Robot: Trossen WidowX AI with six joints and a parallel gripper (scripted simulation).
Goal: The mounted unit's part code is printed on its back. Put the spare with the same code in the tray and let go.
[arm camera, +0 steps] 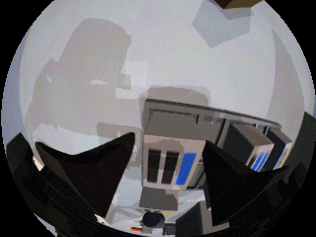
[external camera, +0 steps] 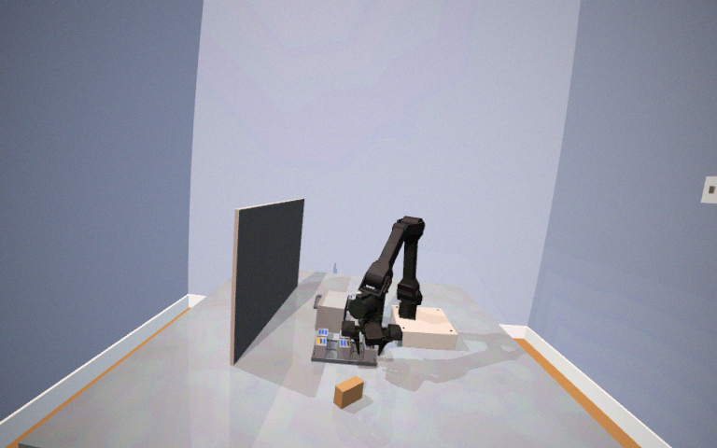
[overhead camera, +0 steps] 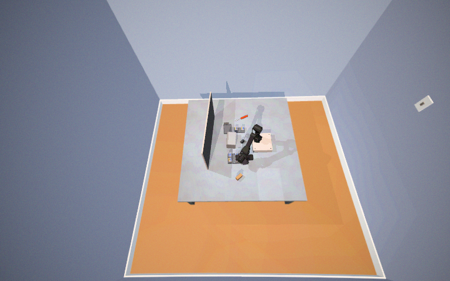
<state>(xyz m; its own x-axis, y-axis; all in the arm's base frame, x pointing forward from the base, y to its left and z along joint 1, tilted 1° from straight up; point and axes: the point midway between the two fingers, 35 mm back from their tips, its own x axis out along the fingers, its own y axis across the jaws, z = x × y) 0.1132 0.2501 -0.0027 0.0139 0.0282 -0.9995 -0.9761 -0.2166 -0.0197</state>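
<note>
The flat grey tray lies 37 cm to the right of my gripper tip, 25 cm ahead of it and 2 cm below it. The rest, counted from my gripper tip: orange block (19 cm to the left, 2 cm ahead); black cylinder (23 cm to the right, 5 cm ahead); grey spare (2 cm above).
</note>
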